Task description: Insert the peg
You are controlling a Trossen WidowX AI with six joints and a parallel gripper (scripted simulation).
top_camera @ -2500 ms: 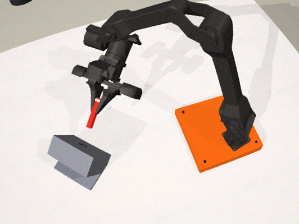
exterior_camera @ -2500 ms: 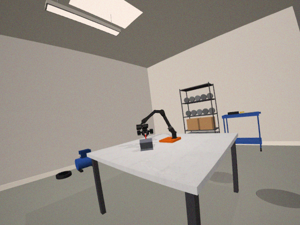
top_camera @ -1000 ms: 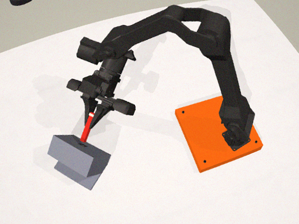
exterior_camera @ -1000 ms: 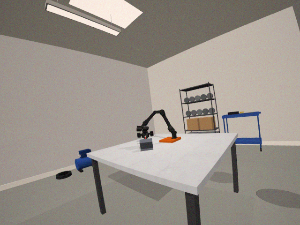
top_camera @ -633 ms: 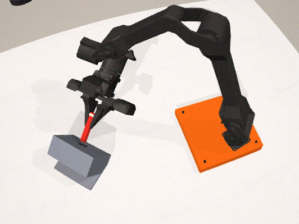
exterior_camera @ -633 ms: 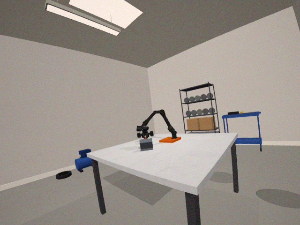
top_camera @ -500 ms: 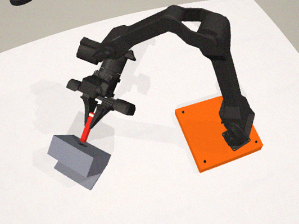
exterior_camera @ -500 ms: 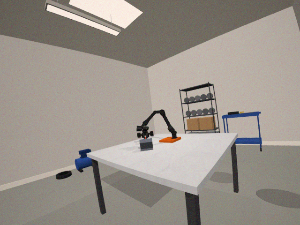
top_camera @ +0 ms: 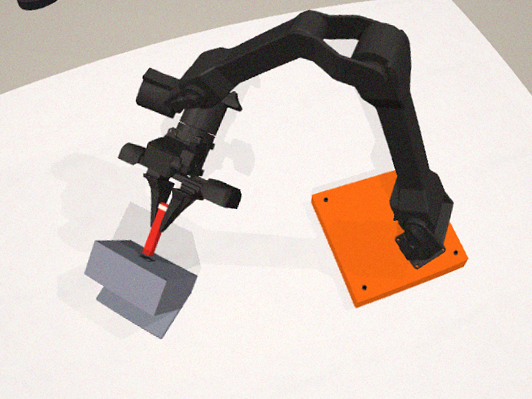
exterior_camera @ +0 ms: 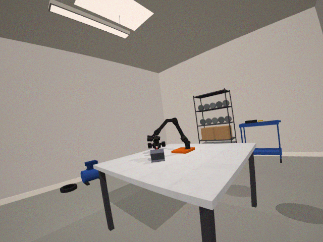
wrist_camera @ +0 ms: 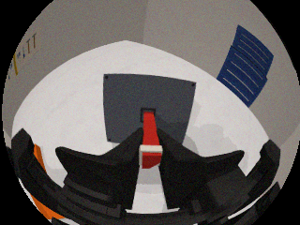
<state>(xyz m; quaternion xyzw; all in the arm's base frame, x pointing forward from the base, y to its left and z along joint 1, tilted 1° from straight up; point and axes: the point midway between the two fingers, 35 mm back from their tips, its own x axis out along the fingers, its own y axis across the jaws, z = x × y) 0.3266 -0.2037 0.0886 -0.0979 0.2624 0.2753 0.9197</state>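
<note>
My gripper tip is 50 mm short of the grey panel block, 40 mm to the right of it and 40 mm above it. The rest, counted from my gripper tip: red peg (10 mm to the right, 10 mm behind, 10 mm above).
</note>
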